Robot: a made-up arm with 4 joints. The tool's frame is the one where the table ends. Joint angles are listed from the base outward.
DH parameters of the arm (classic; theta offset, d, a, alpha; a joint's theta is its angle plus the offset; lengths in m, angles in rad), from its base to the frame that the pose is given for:
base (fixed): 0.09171 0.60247 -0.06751 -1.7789
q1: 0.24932 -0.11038 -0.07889 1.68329
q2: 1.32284 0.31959 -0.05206 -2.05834
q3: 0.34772 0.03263 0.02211 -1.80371
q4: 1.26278 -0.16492 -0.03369 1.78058
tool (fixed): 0.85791 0.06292 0 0
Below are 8 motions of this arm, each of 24 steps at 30 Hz.
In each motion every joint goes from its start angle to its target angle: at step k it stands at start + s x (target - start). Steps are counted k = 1, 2, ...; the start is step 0. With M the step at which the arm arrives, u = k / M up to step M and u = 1 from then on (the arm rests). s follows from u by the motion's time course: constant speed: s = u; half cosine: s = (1 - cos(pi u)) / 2; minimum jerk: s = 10 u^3 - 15 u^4 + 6 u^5.
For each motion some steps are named. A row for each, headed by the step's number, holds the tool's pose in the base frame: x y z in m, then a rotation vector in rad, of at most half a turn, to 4 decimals.
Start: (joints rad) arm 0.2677 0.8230 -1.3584 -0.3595
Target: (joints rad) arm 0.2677 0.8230 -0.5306 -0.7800
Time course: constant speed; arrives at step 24
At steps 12, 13, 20, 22, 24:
12: -0.0228 -0.2637 1.0705 -0.8708 -0.8524 1.4786
13: -0.0250 -0.2604 1.0724 -0.9109 -0.8630 1.4945
20: -0.0403 -0.2366 1.0832 -1.1900 -0.9268 1.6139
22: -0.0447 -0.2296 1.0854 -1.2690 -0.9411 1.6511
24: -0.0489 -0.2224 1.0872 -1.3476 -0.9535 1.6896

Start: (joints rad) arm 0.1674 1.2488 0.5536 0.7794
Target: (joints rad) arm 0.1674 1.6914 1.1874 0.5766
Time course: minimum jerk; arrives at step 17
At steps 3, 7, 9, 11, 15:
3: -0.1577 -0.0736 1.0035 -1.7980 -0.2452 0.5319
7: -0.1660 -0.0859 0.9708 -1.9200 -0.4385 0.5146
9: -0.1685 -0.0957 0.9459 -1.9990 -0.5819 0.4836
11: -0.1677 -0.1048 0.9219 -2.0652 -0.7168 0.4390
15: -0.1635 -0.1138 0.8953 -2.1282 -0.8621 0.3722

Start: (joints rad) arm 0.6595 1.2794 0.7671 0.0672
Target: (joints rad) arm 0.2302 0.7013 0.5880 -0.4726
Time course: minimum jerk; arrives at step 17
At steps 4, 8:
4: -0.0134 -0.0887 0.9879 -2.1318 -0.2735 1.4249
8: -0.0660 -0.0741 1.0032 -2.3237 -0.2243 1.4488

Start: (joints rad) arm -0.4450 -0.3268 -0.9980 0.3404
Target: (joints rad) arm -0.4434 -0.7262 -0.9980 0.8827
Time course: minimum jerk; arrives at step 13
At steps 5, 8, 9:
5: -0.4078 -0.0708 1.0017 -0.7756 -0.1354 -0.2619
8: -0.3951 -0.0460 1.0142 -0.5549 0.0042 -0.5075
9: -0.3912 -0.0403 1.0176 -0.4888 0.0383 -0.5761

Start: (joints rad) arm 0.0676 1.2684 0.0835 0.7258
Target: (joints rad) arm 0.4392 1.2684 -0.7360 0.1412
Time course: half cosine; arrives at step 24
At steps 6, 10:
6: -0.1243 -0.1425 1.0829 -1.3440 -0.2187 0.9857
10: -0.0656 -0.1668 1.0968 -1.1756 -0.2081 1.1942

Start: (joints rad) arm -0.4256 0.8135 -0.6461 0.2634
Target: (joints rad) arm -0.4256 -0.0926 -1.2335 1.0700
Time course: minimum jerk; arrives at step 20
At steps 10, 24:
10: -0.3580 -0.1975 1.0360 -0.7761 -0.2458 0.4330
24: -0.3755 -0.1899 1.0352 -0.2035 0.0313 0.0208

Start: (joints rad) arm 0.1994 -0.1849 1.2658 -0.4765
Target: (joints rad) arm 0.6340 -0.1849 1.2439 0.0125
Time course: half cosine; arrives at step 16
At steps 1, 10, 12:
1: -0.0871 0.0466 0.8544 2.1879 -1.4812 -0.8508
10: -0.0066 0.0446 0.8283 2.2064 -1.4291 -0.7662
12: 0.0115 0.0433 0.8188 2.2123 -1.4147 -0.7480

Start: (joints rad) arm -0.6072 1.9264 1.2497 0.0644
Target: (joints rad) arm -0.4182 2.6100 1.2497 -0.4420
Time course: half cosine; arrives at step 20
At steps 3, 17, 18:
3: -0.2765 -0.2160 0.7584 2.4970 1.8088 0.3088
17: -0.1661 -0.2507 0.8303 1.7491 2.0478 0.0395
18: -0.1618 -0.2506 0.8323 1.7232 2.0544 0.0388

